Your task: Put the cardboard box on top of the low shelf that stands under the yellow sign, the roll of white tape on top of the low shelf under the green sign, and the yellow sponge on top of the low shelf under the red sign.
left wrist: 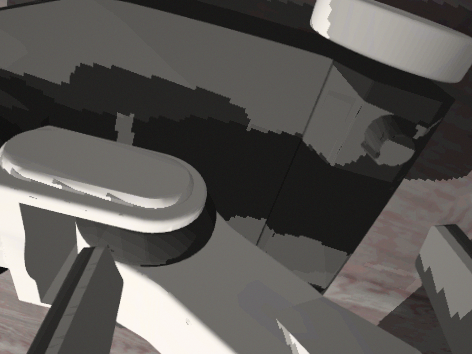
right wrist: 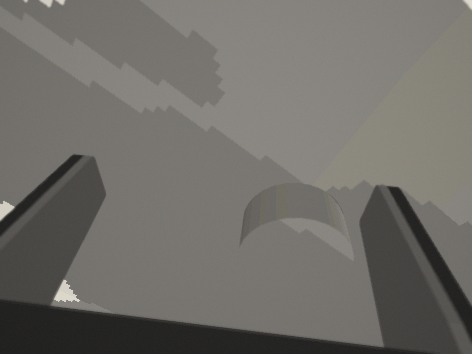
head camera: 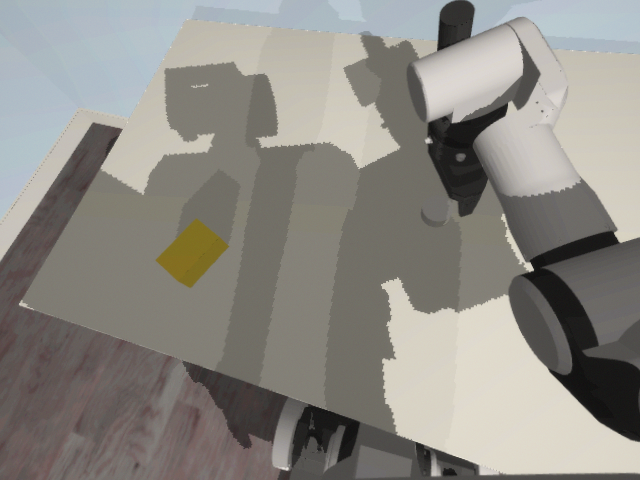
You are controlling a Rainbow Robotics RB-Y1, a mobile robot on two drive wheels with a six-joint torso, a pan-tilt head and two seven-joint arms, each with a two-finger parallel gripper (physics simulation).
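Places are measured from the robot's base along level axes (x left, y back, z up), in metres.
Pixels of known places: left gripper, fingertip midpoint: (left wrist: pixel 269 256); right gripper, fingertip midpoint: (right wrist: pixel 231 189) (head camera: pixel 452 186).
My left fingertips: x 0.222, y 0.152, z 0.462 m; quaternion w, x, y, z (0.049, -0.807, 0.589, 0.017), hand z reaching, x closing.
Behind a point stands the place of what it marks.
The roll of white tape (head camera: pixel 434 213) {z 0.744, x -0.020, y -0.453 m} (right wrist: pixel 295 200) {z 0.733, x -0.045, y -0.478 m}, a short pale cylinder in shade, stands on the table (head camera: pixel 129 310) {z 0.720, x 0.476, y -0.195 m} beside the fingertips of my right gripper (head camera: pixel 466 205) (right wrist: pixel 231 189) {z 0.747, x -0.043, y -0.507 m}. That gripper is open and points down. In the right wrist view the roll shows between its spread fingers, nearer the finger at the right, with a gap; its top blends with the table. The yellow sponge (head camera: pixel 191 253) {z 0.765, x 0.372, y -0.306 m}, a yellow block, lies on the table left of the middle in the head view. My left gripper (left wrist: pixel 269 256) {z 0.462, x 0.222, y 0.152 m} is open and empty beside the robot's base. The cardboard box, shelves and signs do not show.
My robot's dark base (head camera: pixel 382 454) (left wrist: pixel 225 175) {z 0.169, x 0.042, y 0.152 m} with white-rimmed wheels stands at the table's near edge. A pale ledge (head camera: pixel 43 161) {z 0.089, x 1.666, y -0.793 m} runs beyond the table at the left. Reddish-grey wooden floor (head camera: pixel 77 392) {z 0.000, x 1.088, y 0.074 m} (left wrist: pixel 395 240) {z 0.000, x -0.140, y -0.274 m} shows below. The right arm covers the table's right part.
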